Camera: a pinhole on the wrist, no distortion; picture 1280 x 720 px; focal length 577.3 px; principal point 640.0 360.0 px. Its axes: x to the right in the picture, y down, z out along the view. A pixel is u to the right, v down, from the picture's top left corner.
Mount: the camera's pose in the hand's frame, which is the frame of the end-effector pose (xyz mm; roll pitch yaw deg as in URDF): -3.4 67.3 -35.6 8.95 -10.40 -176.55
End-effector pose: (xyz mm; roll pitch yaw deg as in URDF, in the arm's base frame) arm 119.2 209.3 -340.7 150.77 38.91 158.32
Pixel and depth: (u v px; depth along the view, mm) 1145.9 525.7 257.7
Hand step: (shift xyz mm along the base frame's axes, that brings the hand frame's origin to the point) 311.6 38.8 -62.1
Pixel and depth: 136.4 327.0 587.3
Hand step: -120.5 492.0 -584.5
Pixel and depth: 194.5 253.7 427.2
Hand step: -57.5 405.5 -361.8
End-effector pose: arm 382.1 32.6 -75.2 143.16 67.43 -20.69
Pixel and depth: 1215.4 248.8 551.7
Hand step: -637.6 -330.7 298.3
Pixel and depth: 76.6 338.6 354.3
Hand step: -41.3 -277.4 -402.7
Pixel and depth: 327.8 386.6 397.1
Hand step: -154.6 -252.4 -322.0
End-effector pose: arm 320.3 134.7 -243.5 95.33 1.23 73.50
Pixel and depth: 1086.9 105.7 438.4
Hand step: 352.8 -390.0 275.5
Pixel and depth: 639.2 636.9 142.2
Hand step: 117.6 -6.7 12.6
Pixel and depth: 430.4 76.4 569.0
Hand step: 536.8 132.6 400.7
